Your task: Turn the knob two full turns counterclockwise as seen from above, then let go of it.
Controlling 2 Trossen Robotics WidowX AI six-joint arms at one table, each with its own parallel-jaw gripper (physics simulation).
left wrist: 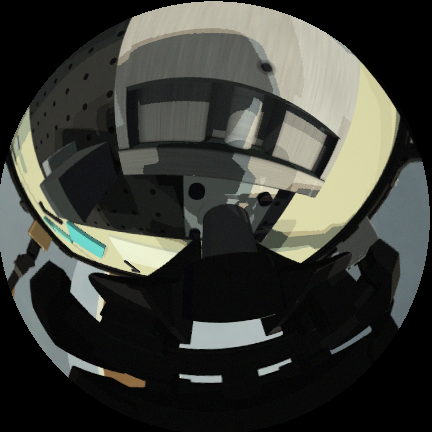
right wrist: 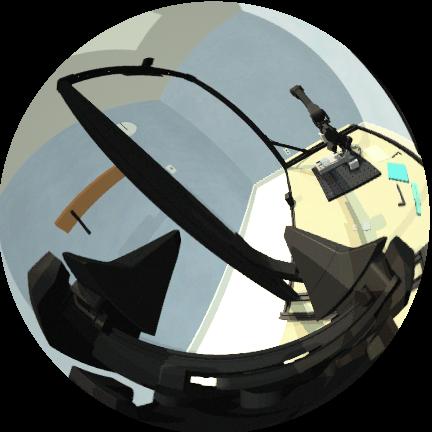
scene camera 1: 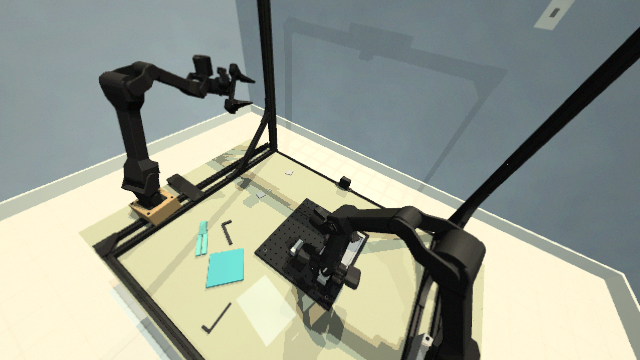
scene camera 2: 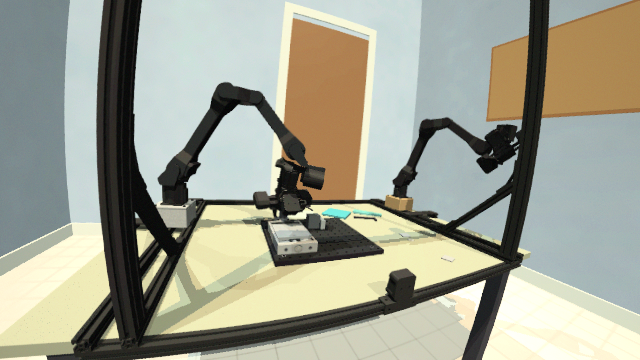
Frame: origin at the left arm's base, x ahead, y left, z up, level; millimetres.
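Seen in the pictures: left gripper, fingertip midpoint: (right wrist: 348,149) (scene camera 1: 319,285); right gripper, fingertip midpoint: (right wrist: 234,233) (scene camera 1: 254,92) (scene camera 2: 508,150); left arm's base at its link origin: (scene camera 2: 174,202); right arm's base at its link origin: (scene camera 1: 152,200) (scene camera 2: 399,196).
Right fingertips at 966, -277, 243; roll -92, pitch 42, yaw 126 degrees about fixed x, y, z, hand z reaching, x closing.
Observation:
Pixels of each thing's top centre, then the offset from my right fingertips to it, as dx, dy, dz. "spot": a spot on its surface instead. Level surfaces: height alone.
- knob at a spot on its surface: (left wrist: 229,227) spot: -628, +257, -268
- metal stage at its top centre: (scene camera 2: 290,229) (scene camera 1: 342,246) (right wrist: 328,158) -620, +158, -283
- black perforated board at its surface level: dz -311
- grey block at a spot on its surface: (left wrist: 85,182) (scene camera 2: 307,219) spot: -550, +256, -283
- teal square at a spot on its surface: (scene camera 1: 225,268) spot: -378, +455, -315
- teal strip at its top centre: (left wrist: 55,230) (scene camera 1: 202,236) (scene camera 2: 367,211) -226, +444, -312
The knob (left wrist: 229,227) is black and cylindrical with a wider dark cap. It stands upright on a light metal bracket beside the metal stage (left wrist: 320,75) (scene camera 2: 297,247), on the black perforated board (left wrist: 65,120) (scene camera 1: 280,240) (scene camera 2: 350,245). My left gripper (left wrist: 218,241) (scene camera 2: 284,217) points down over it. Its fingers are close in on both sides of the knob, shut on it; the exact contact is partly hidden by the cap and dark fingers. The gripper largely hides the knob in both scene views. My right gripper (scene camera 1: 253,93) (right wrist: 234,233) is open and empty, raised far from the board.
A grey block (scene camera 2: 315,221) (left wrist: 85,182) stands on the board close to the left gripper. A teal square (scene camera 1: 225,268) (right wrist: 398,172), a teal strip (scene camera 1: 201,239) and dark hex keys (scene camera 1: 227,232) (scene camera 1: 216,319) lie on the table. A black frame post (scene camera 2: 531,125) stands beside the right gripper.

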